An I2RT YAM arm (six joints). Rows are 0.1 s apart.
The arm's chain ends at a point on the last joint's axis. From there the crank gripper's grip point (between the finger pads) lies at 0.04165 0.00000 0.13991 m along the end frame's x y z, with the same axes.
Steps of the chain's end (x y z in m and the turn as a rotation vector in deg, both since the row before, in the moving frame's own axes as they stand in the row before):
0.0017 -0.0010 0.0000 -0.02 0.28 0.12
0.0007 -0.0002 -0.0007 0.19 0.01 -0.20
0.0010 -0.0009 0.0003 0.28 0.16 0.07
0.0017 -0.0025 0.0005 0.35 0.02 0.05
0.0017 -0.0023 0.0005 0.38 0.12 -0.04
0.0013 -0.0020 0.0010 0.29 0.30 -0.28
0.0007 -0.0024 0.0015 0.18 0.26 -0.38
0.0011 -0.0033 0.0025 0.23 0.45 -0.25
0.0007 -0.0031 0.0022 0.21 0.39 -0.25
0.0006 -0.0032 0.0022 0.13 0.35 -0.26
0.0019 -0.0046 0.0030 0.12 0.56 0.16
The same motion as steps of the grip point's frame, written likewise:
0.0024 -0.0009 -0.0002 -0.02 0.28 0.12
0.0007 -0.0008 -0.0007 0.19 0.01 -0.20
0.0014 -0.0015 0.0002 0.28 0.16 0.07
0.0017 -0.0033 0.0005 0.35 0.02 0.05
0.0020 -0.0033 0.0004 0.38 0.12 -0.04
0.0020 -0.0029 0.0008 0.29 0.30 -0.28
0.0013 -0.0031 0.0013 0.18 0.26 -0.38
0.0022 -0.0040 0.0022 0.23 0.45 -0.25
0.0016 -0.0038 0.0019 0.21 0.39 -0.25
0.0015 -0.0037 0.0019 0.13 0.35 -0.26
0.0033 -0.0048 0.0026 0.12 0.56 0.16

